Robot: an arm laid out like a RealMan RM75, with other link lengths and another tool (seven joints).
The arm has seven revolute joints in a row. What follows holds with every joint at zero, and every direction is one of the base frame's. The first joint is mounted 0.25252 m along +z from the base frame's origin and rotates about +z. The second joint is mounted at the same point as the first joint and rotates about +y. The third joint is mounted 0.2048 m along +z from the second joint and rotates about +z. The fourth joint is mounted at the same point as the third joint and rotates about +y. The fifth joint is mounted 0.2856 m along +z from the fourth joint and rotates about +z. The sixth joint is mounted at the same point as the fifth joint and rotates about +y. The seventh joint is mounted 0.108 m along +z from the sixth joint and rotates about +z. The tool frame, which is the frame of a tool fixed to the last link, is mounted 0.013 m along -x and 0.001 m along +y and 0.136 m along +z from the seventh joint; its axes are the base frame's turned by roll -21.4, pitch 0 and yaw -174.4 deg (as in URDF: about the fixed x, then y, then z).
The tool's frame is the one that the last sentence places.
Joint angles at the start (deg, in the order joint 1, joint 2, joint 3, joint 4, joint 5, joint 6, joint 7):
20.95 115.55 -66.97 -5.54 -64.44 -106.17 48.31
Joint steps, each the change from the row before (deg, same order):
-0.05 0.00 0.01 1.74 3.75 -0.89 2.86
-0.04 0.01 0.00 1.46 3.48 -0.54 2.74
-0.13 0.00 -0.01 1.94 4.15 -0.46 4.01
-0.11 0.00 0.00 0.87 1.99 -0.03 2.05
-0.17 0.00 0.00 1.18 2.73 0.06 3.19
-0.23 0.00 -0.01 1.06 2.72 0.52 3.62
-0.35 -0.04 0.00 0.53 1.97 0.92 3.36
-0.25 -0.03 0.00 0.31 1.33 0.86 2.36
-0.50 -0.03 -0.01 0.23 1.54 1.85 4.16
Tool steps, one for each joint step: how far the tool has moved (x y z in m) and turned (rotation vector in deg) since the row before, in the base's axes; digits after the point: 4 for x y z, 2 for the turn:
0.0034 0.0041 0.0097 0.02 3.83 -3.56
0.0043 0.0043 0.0088 0.08 3.40 -3.30
0.0079 0.0042 0.0098 -0.49 4.41 -4.42
0.0049 0.0021 0.0045 -0.28 2.09 -2.25
0.0075 0.0028 0.0060 -0.61 3.10 -3.20
0.0094 0.0034 0.0052 -0.89 3.19 -3.55
0.0093 0.0032 0.0034 -1.07 2.55 -3.11
0.0071 0.0025 0.0019 -0.78 1.73 -2.27
0.0122 0.0038 0.0006 -1.91 2.78 -3.69

